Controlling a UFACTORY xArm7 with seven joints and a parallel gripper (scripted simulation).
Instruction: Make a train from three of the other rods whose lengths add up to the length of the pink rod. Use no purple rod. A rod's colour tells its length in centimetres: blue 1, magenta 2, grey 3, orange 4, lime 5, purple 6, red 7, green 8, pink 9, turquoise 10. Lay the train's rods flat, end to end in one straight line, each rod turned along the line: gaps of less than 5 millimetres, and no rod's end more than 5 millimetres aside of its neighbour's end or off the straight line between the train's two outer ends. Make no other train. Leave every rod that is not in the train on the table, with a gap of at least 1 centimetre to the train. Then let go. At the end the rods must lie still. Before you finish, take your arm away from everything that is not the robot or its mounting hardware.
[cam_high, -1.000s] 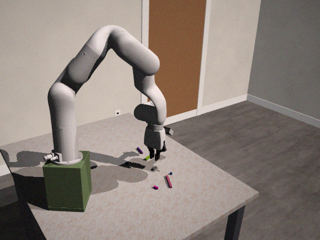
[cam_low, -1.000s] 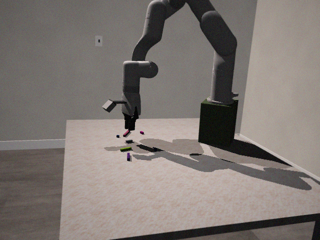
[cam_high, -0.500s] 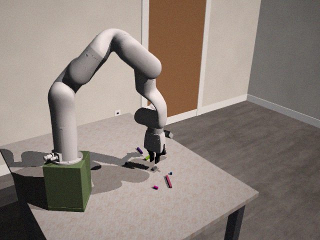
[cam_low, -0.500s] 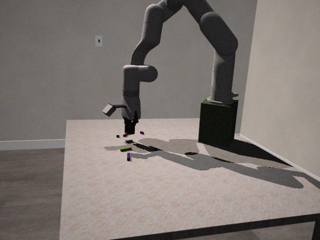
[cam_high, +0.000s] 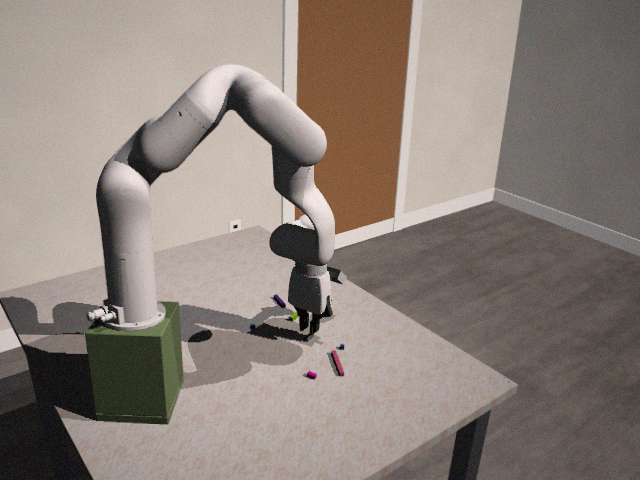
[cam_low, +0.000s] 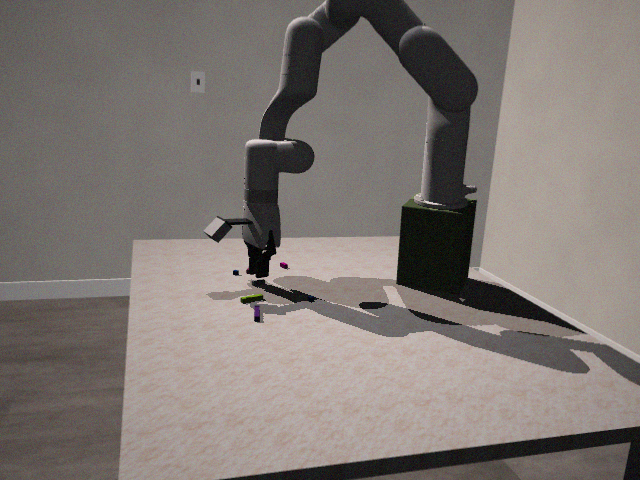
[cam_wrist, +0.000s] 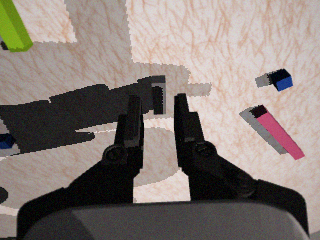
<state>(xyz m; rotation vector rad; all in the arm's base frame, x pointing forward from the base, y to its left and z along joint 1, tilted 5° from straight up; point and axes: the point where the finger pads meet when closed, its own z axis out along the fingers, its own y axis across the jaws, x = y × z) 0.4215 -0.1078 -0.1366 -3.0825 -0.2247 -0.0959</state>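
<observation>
The grey rod is 40 mm below my hand. The rest, counted from my hand: lime rod 90 mm to the left, 50 mm ahead, 40 mm below; then pink rod 120 mm to the right, 40 mm below, 40 mm behind; then magenta rod 110 mm to the right, 110 mm behind, 40 mm below.
</observation>
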